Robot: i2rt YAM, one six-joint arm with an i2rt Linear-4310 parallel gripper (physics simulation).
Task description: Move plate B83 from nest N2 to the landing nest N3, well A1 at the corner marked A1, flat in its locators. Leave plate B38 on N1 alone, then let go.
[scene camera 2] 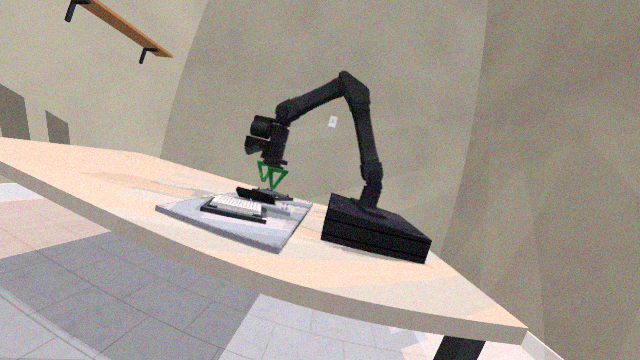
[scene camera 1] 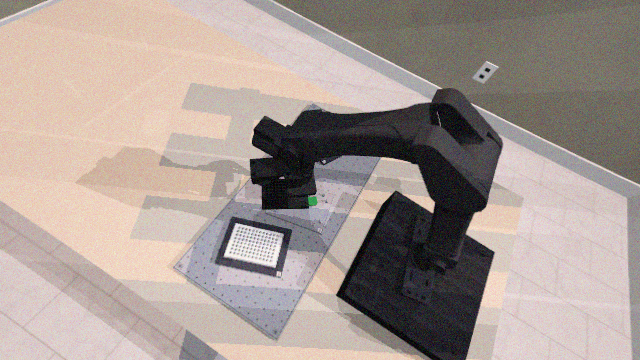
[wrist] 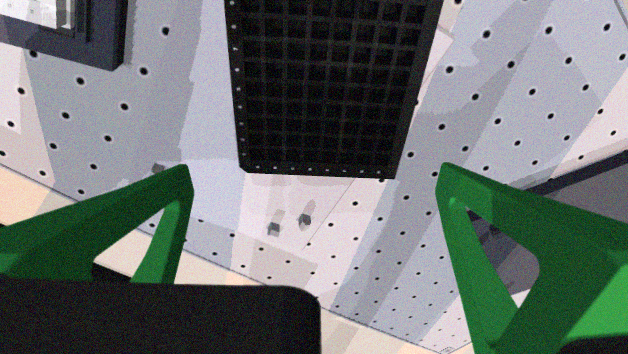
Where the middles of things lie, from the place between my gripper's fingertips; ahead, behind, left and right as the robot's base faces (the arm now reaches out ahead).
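Labels:
Grey nest (scene camera 1: 313,219) in sight. My gripper: 20 mm past it, 10 mm to the right of it, 60 mm above it.

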